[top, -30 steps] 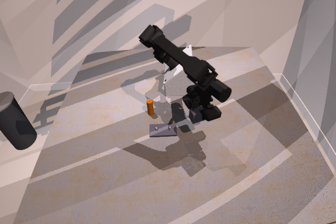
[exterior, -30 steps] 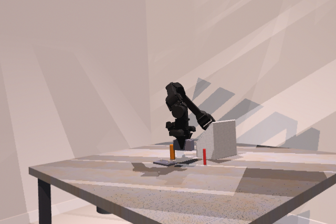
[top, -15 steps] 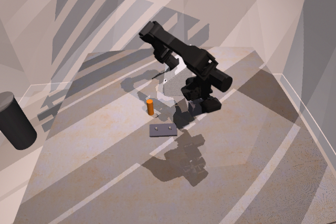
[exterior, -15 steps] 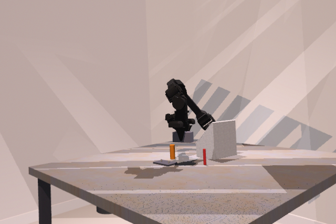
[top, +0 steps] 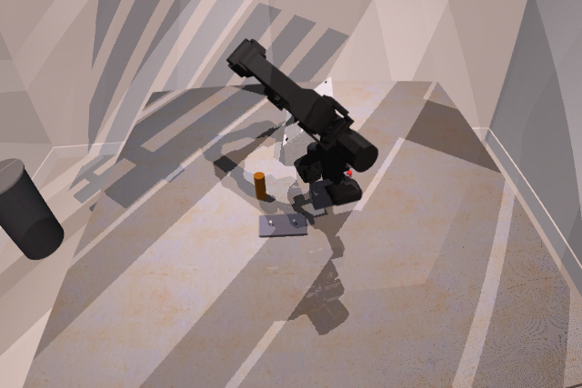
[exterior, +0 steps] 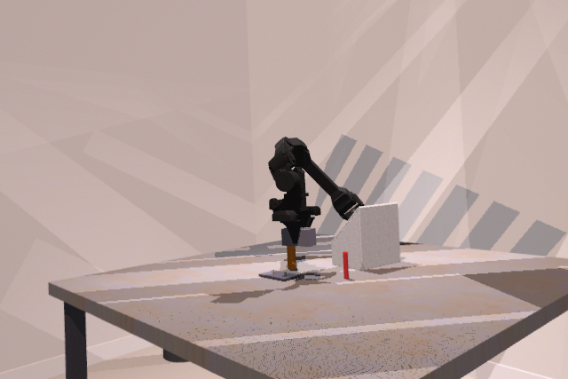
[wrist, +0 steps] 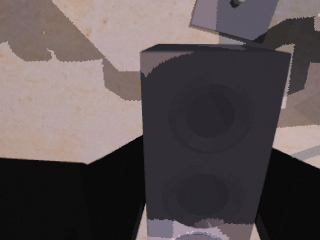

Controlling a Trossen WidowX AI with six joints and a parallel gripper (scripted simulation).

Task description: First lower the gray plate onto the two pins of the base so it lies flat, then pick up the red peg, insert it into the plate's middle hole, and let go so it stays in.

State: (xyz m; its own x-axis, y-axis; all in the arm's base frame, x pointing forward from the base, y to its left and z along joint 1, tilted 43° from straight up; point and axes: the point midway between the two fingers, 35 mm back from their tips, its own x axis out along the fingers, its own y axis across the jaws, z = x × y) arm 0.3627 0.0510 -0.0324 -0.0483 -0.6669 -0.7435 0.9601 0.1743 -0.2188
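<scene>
Right now my gripper tip is 20 mm past the flat base, 120 mm to the left of it and 110 mm above it. Also, from my gripper tip: orange peg (130 mm behind, 180 mm to the right, 80 mm below); gray plate (30 mm above); red peg (130 mm behind, 60 mm to the left, 80 mm below).
</scene>
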